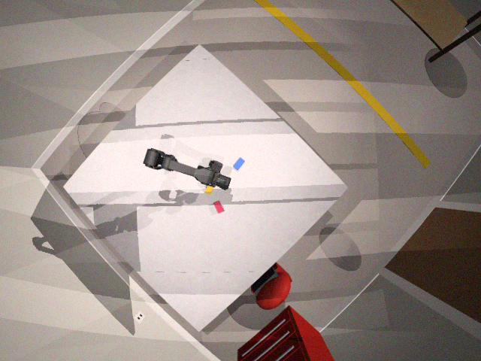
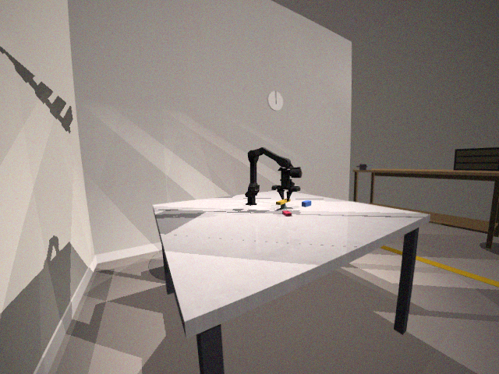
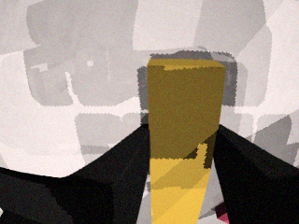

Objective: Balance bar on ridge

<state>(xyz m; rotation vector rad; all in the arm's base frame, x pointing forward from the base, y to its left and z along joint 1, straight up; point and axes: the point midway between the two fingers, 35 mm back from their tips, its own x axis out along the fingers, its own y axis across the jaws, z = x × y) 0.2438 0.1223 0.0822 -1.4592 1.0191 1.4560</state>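
The yellow bar is 3 cm to the right of my gripper tip and 1 cm ahead of it. The rest, counted from my gripper tip: pink block: 13 cm ahead, 10 cm to the right, 4 cm below; blue block: 16 cm to the left, 4 cm ahead, 3 cm below.
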